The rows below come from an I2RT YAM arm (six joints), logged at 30 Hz.
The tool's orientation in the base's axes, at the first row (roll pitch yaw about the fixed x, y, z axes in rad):
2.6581 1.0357 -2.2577
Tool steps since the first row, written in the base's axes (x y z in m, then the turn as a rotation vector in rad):
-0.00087 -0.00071 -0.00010 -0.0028 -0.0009 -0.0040
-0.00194 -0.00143 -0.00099 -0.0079 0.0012 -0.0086
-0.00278 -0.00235 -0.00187 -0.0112 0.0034 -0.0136
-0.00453 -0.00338 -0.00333 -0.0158 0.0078 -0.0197
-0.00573 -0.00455 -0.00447 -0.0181 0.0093 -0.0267
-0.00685 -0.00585 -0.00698 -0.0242 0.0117 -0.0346
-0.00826 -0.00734 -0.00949 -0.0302 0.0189 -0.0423
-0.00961 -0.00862 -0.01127 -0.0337 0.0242 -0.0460
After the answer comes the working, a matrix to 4 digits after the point.
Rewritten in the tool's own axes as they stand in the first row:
0.00065 0.00061 -0.00069 0.0047 0.0015 0.0007
0.00204 0.00122 -0.00106 0.0095 0.0057 0.0040
0.00343 0.00157 -0.00158 0.0140 0.0081 0.0078
0.00566 0.00261 -0.00204 0.0190 0.0121 0.0138
0.00749 0.00317 -0.00271 0.0252 0.0130 0.0180
0.01053 0.00330 -0.00286 0.0330 0.0175 0.0230
0.01373 0.00365 -0.00322 0.0387 0.0231 0.0321
0.01620 0.00417 -0.00372 0.0409 0.0268 0.0380

The tool's axes in the first row as the columns of a matrix, in the base's axes (rounded; the answer above uses it unrounded):
-0.3234 -0.9382 0.1235
-0.3943 0.2523 0.8837
-0.8602 0.2371 -0.4515

